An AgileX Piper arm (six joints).
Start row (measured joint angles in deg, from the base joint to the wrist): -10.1, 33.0, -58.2, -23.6, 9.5, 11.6
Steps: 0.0, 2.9, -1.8, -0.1, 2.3, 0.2; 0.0, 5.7, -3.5, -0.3, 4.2, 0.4; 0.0, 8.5, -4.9, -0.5, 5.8, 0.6; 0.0, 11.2, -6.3, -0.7, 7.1, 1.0; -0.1, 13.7, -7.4, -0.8, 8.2, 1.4; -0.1, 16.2, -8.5, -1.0, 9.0, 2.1; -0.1, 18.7, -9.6, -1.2, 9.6, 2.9; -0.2, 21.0, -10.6, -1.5, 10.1, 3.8
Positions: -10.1, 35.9, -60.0, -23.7, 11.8, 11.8; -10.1, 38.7, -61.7, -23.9, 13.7, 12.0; -10.1, 41.5, -63.1, -24.1, 15.3, 12.2; -10.1, 44.2, -64.5, -24.3, 16.6, 12.6; -10.2, 46.7, -65.6, -24.4, 17.7, 13.0; -10.2, 49.2, -66.7, -24.6, 18.5, 13.7; -10.2, 51.7, -67.8, -24.8, 19.1, 14.5; -10.3, 54.0, -68.8, -25.1, 19.6, 15.4
